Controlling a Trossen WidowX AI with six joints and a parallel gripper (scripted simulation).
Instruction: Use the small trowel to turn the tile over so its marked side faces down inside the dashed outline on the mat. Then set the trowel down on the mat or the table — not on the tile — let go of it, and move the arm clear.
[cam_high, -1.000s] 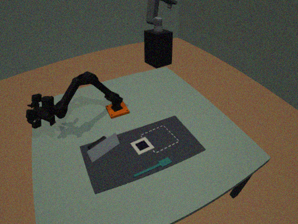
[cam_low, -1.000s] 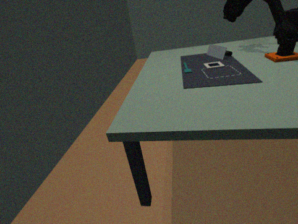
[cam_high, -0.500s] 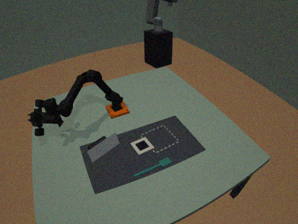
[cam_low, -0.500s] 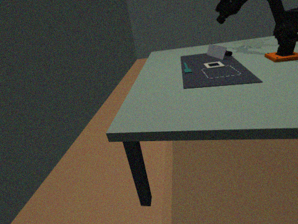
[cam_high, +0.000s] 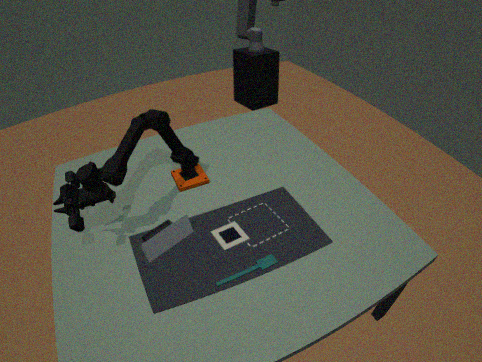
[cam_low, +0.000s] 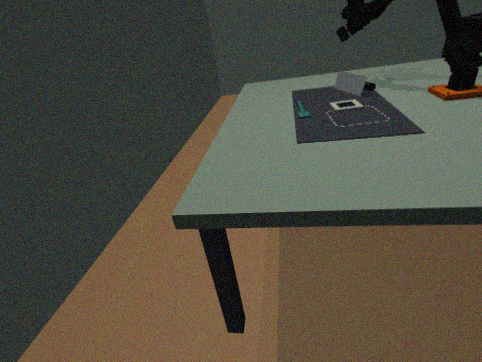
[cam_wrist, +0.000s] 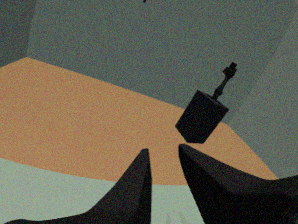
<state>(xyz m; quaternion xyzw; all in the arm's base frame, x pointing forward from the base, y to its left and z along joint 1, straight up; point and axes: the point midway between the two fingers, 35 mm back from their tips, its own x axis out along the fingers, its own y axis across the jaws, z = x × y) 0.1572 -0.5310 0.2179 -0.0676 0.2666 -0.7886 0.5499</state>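
Now: gripper tip 520 mm to the right of the white tile, 230 mm short of it and 220 mm above it. Also, from my gripper tip: dark mat 500 mm to the left, 250 mm below, 250 mm ahead; teal trowel 500 mm to the left, 390 mm ahead, 220 mm below.
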